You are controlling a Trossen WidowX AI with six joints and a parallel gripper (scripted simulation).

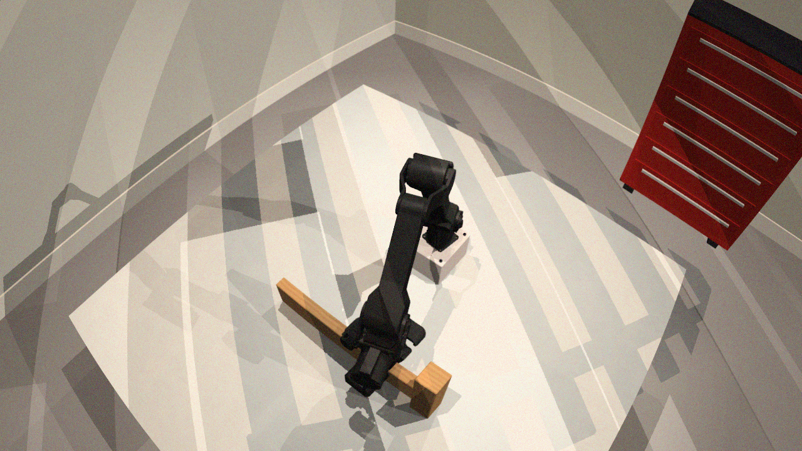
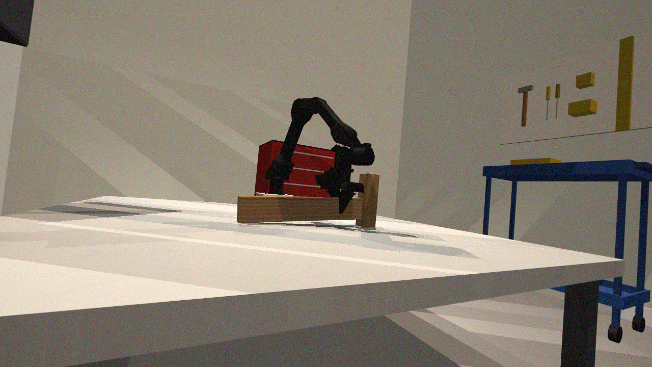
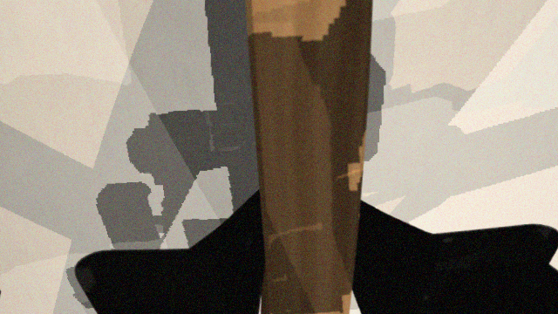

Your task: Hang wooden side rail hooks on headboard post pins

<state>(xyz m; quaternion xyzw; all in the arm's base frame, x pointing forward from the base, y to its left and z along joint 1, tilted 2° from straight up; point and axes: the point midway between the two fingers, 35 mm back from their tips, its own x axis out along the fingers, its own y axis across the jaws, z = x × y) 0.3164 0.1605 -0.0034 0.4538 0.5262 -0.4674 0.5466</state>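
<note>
The headboard post is 20 mm behind my gripper tip, 110 mm to the left of it and 40 mm above it.
</note>
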